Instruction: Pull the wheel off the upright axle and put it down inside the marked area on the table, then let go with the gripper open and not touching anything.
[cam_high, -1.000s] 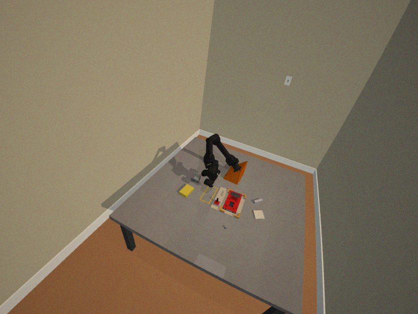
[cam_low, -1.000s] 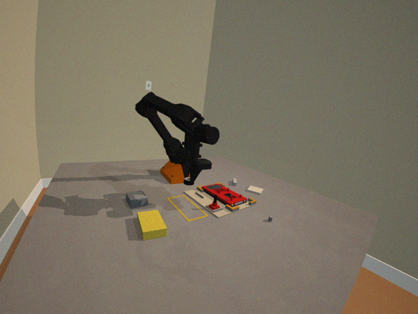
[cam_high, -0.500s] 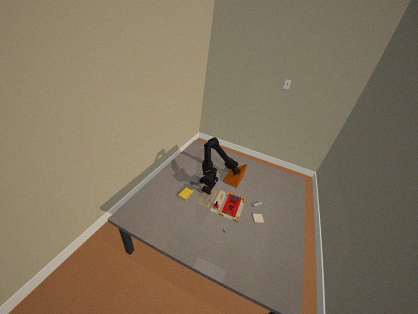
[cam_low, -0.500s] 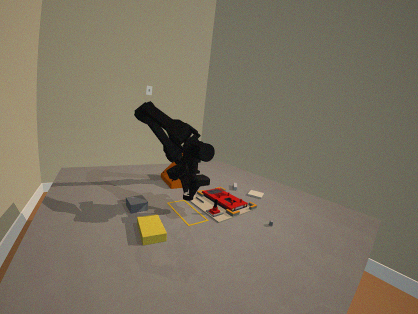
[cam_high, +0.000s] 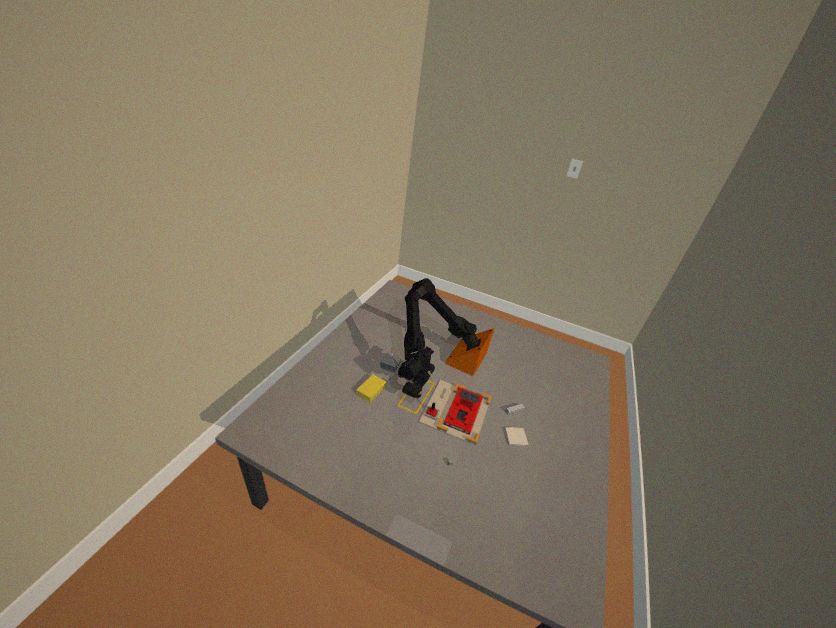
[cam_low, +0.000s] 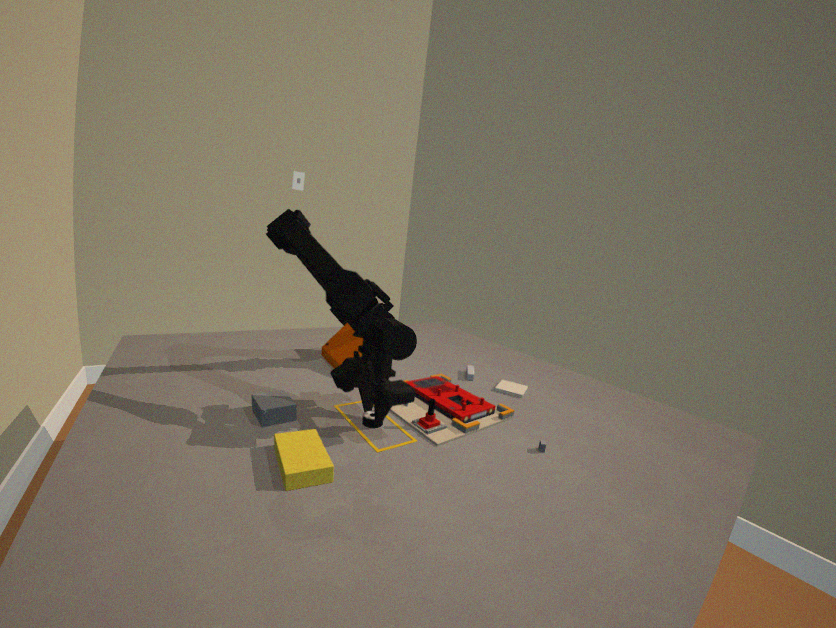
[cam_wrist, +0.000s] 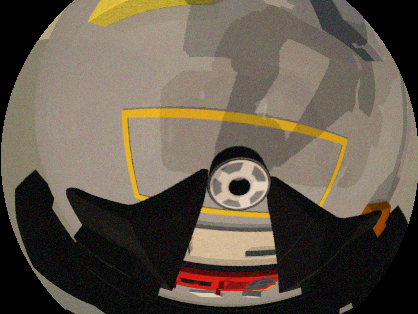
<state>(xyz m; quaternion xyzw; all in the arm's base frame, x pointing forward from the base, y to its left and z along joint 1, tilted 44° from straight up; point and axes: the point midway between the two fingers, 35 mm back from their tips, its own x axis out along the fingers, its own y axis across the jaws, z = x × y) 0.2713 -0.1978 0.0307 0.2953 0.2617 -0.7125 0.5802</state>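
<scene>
The wheel is right at my gripper tip. The rest, counted from my gripper tip: upright axle: 7 cm ahead, 8 cm to the left, 3 cm above; yellow block: 6 cm ahead, 17 cm to the right, 1 cm above; grey block: 11 cm behind, 16 cm to the right, 1 cm above.
</scene>
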